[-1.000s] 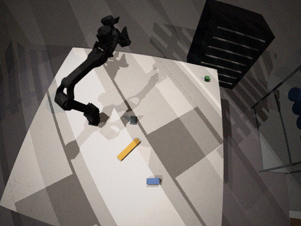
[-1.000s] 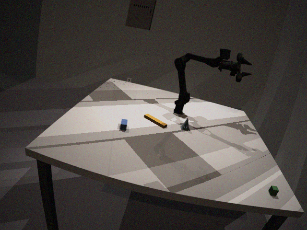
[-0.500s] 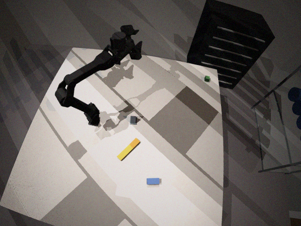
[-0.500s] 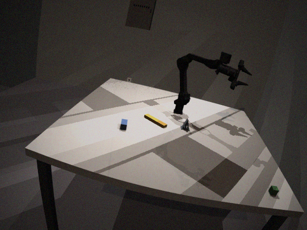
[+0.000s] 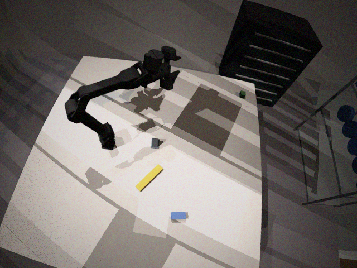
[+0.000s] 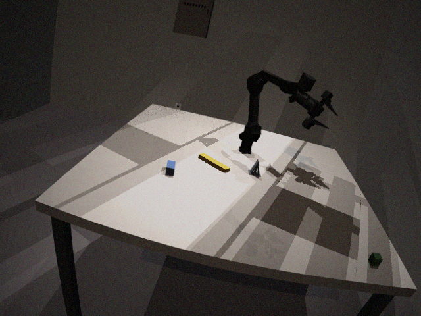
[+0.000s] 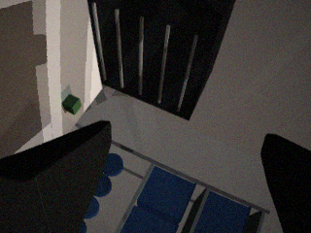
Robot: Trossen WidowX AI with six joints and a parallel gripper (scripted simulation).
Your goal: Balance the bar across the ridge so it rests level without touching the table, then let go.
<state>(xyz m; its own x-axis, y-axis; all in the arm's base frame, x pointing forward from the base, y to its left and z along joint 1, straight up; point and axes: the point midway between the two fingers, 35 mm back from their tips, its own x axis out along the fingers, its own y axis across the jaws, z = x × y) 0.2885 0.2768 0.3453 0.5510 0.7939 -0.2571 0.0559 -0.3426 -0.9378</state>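
Now: the bar 50 mm behind my gripper tip, 440 mm to the right of it and 330 mm below it. Also, from my gripper tip: blue block (110 mm ahead, 600 mm to the right, 320 mm below); green cube (430 mm ahead, 200 mm to the left, 320 mm below).
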